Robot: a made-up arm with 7 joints. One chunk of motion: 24 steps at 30 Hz.
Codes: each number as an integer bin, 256 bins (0 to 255) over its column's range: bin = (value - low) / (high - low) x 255, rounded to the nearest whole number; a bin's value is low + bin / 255 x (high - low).
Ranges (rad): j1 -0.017..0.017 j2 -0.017..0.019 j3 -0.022..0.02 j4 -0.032..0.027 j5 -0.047..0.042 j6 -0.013..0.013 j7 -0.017..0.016
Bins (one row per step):
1: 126 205 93 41 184 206 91
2: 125 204 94 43 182 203 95
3: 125 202 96 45 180 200 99
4: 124 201 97 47 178 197 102
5: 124 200 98 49 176 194 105
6: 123 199 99 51 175 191 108
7: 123 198 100 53 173 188 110
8: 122 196 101 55 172 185 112
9: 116 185 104 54 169 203 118
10: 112 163 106 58 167 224 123
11: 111 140 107 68 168 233 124
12: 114 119 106 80 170 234 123
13: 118 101 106 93 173 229 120
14: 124 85 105 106 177 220 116
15: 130 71 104 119 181 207 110
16: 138 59 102 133 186 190 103
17: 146 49 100 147 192 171 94
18: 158 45 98 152 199 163 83
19: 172 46 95 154 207 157 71
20: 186 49 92 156 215 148 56
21: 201 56 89 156 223 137 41
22: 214 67 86 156 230 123 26
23: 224 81 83 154 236 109 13
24: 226 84 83 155 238 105 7
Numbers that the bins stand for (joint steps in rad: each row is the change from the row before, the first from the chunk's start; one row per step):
1: -0.00020 0.01194 -0.00668 -0.02251 0.01722 0.00800 -0.00522
2: -0.00033 0.01180 -0.00652 -0.02205 0.01652 0.00770 -0.00471
3: -0.00033 0.01152 -0.00619 -0.02159 0.01582 0.00739 -0.00419
4: -0.00047 0.01138 -0.00602 -0.02113 0.01513 0.00709 -0.00380
5: -0.00047 0.01124 -0.00586 -0.02066 0.01443 0.00678 -0.00341
6: -0.00060 0.01109 -0.00569 -0.02020 0.01408 0.00647 -0.00302
7: -0.00060 0.01095 -0.00553 -0.01974 0.01338 0.00617 -0.00276
8: -0.00073 0.01067 -0.00536 -0.01927 0.01303 0.00586 -0.00251
9: -0.00153 0.00912 -0.00487 -0.01951 0.01198 0.00770 -0.00173
10: -0.00207 0.00601 -0.00454 -0.01858 0.01129 0.00984 -0.00108
11: -0.00220 0.00276 -0.00438 -0.01627 0.01164 0.01076 -0.00095
12: -0.00180 -0.00020 -0.00454 -0.01349 0.01233 0.01086 -0.00108
13: -0.00127 -0.00274 -0.00454 -0.01048 0.01338 0.01035 -0.00147
14: -0.00047 -0.00500 -0.00471 -0.00747 0.01478 0.00943 -0.00199
15: 0.00033 -0.00698 -0.00487 -0.00447 0.01617 0.00811 -0.00276
16: 0.00140 -0.00867 -0.00520 -0.00123 0.01792 0.00637 -0.00367
17: 0.00247 -0.01008 -0.00553 0.00201 0.02001 0.00444 -0.00484
18: 0.00407 -0.01065 -0.00586 0.00317 0.02245 0.00362 -0.00626
19: 0.00593 -0.01051 -0.00635 0.00363 0.02525 0.00301 -0.00781
20: 0.00780 -0.01008 -0.00685 0.00409 0.02804 0.00209 -0.00975
21: 0.00980 -0.00909 -0.00734 0.00409 0.03083 0.00097 -0.01169
22: 0.01153 -0.00754 -0.00784 0.00409 0.03327 -0.00046 -0.01364
23: 0.01287 -0.00556 -0.00833 0.00363 0.03537 -0.00189 -0.01532
24: 0.01313 -0.00514 -0.00833 0.00386 0.03607 -0.00229 -0.01609

